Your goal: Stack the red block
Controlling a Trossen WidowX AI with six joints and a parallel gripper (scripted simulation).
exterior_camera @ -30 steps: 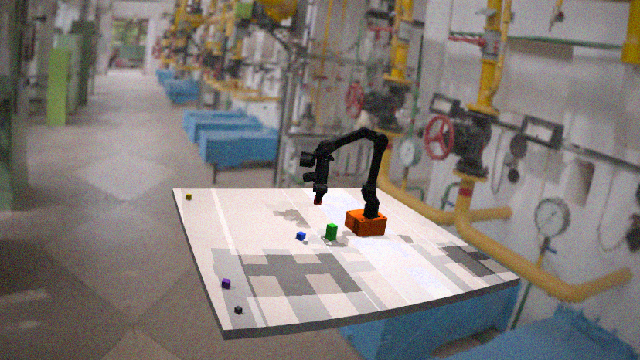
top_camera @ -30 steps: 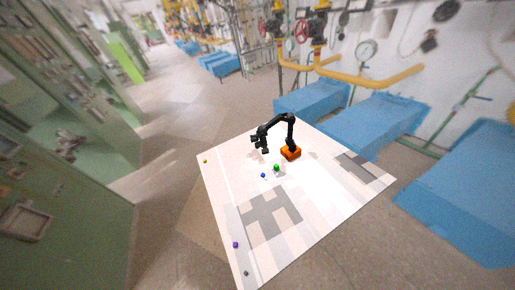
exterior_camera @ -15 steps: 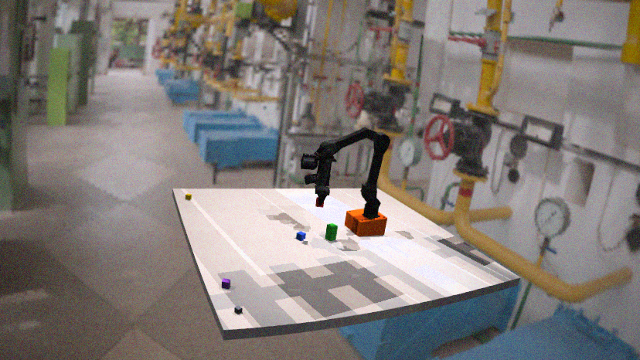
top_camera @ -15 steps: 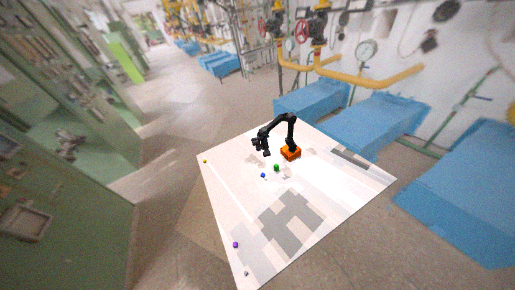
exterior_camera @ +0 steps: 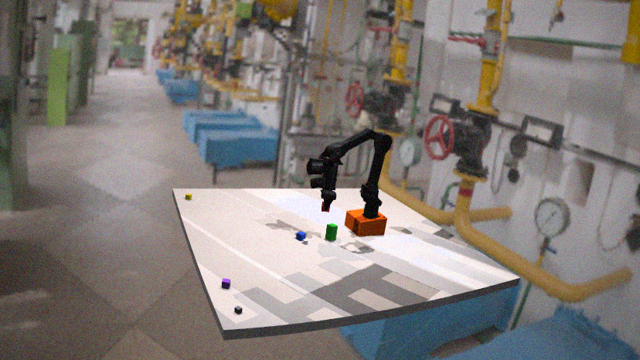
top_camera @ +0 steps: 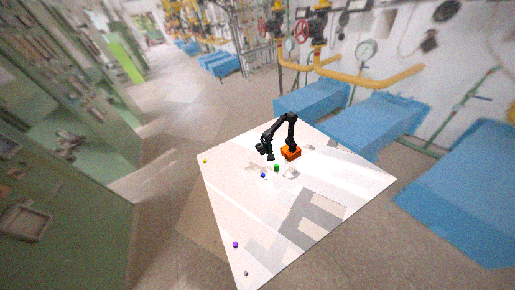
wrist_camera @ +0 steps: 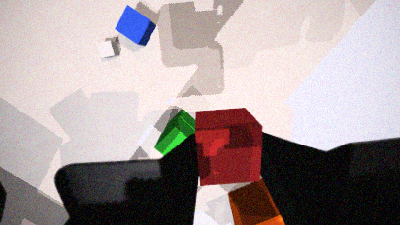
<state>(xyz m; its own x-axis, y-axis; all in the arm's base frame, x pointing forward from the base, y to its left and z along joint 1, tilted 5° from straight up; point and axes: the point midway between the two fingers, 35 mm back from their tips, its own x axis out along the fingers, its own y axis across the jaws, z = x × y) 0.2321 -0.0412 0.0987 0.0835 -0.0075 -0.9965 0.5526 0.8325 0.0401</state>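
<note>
Right now my gripper tip is 12 cm short of the blue block, 2 cm to the right of it and 11 cm above it. From my gripper tip the other things lie so: red block: 1 cm above; purple block: 60 cm ahead, 29 cm to the left, 11 cm below; yellow block: 44 cm ahead, 57 cm to the right, 11 cm below.
</note>
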